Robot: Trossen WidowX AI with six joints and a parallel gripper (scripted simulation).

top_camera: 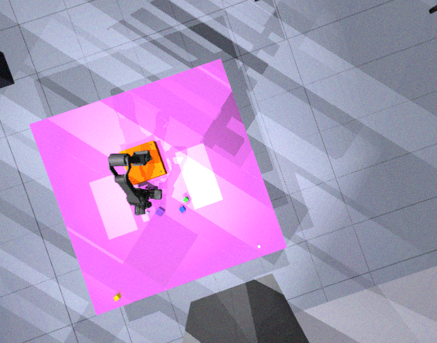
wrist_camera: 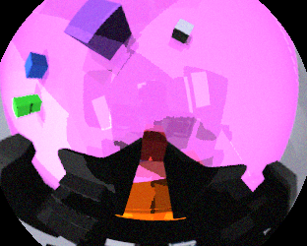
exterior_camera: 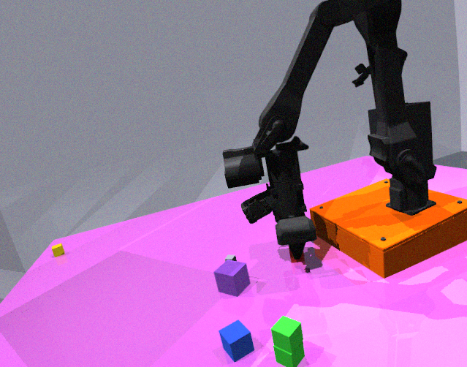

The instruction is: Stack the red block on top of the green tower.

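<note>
My gripper tip is now 170 mm short of the blue cube, 160 mm to the right of it and 10 mm below it. The rest, counted from my gripper tip: red block: right at my gripper tip; then grey cube: 120 mm ahead, 60 mm to the right; then purple cube: 130 mm ahead, 20 mm to the left, 10 mm above.
</note>
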